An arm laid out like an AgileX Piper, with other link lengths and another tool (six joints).
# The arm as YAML. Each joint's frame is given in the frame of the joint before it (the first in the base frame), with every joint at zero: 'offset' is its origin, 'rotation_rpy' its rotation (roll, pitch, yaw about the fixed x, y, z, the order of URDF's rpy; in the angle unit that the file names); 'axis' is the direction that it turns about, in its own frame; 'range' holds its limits. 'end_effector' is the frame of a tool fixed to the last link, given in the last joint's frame.
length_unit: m
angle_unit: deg
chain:
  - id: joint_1
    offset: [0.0, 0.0, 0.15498]
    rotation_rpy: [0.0, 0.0, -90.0]
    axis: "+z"
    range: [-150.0, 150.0]
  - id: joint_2
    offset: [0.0, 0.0, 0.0]
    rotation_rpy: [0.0, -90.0, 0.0]
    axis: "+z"
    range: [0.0, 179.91]
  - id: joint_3
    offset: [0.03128, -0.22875, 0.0]
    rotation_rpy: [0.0, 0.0, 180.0]
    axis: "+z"
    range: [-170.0, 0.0]
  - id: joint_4
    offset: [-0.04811, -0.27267, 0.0]
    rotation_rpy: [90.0, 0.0, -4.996]
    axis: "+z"
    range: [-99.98, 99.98]
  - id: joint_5
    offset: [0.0, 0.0, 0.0]
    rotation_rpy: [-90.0, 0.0, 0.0]
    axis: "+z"
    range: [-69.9, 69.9]
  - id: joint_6
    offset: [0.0, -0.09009, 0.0]
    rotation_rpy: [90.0, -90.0, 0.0]
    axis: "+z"
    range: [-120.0, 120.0]
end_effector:
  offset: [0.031, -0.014, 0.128]
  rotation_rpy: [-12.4, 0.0, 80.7]
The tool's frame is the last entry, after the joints.
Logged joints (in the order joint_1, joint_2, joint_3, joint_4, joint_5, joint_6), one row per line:
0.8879, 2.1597, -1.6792, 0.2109, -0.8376, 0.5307
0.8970, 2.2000, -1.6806, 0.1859, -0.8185, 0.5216
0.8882, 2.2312, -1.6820, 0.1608, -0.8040, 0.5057
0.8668, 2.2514, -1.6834, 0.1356, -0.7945, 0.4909
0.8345, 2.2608, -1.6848, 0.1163, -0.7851, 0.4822
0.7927, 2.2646, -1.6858, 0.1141, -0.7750, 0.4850
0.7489, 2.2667, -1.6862, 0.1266, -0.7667, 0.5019
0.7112, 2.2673, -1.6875, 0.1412, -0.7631, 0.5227
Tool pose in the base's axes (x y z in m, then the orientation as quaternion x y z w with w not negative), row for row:
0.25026, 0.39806, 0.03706, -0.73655, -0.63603, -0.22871, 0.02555
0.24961, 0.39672, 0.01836, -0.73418, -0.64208, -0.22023, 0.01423
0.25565, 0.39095, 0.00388, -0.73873, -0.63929, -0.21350, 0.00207
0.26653, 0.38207, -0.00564, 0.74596, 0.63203, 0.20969, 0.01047
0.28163, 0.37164, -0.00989, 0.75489, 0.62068, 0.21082, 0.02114
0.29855, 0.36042, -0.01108, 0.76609, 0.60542, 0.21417, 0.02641
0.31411, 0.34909, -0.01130, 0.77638, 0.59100, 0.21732, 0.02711
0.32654, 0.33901, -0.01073, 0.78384, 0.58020, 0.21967, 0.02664
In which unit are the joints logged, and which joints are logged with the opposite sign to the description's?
The joints are logged in radians. Opposite sign: joint_5, joint_6.
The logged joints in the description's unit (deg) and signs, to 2 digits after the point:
50.87, 123.74, -96.21, 12.08, 47.99, -30.41
51.39, 126.05, -96.29, 10.65, 46.90, -29.89
50.89, 127.84, -96.37, 9.21, 46.07, -28.97
49.66, 129.00, -96.45, 7.77, 45.52, -28.13
47.81, 129.53, -96.53, 6.66, 44.98, -27.63
45.42, 129.75, -96.59, 6.54, 44.40, -27.79
42.91, 129.87, -96.61, 7.25, 43.93, -28.76
40.75, 129.91, -96.69, 8.09, 43.72, -29.95

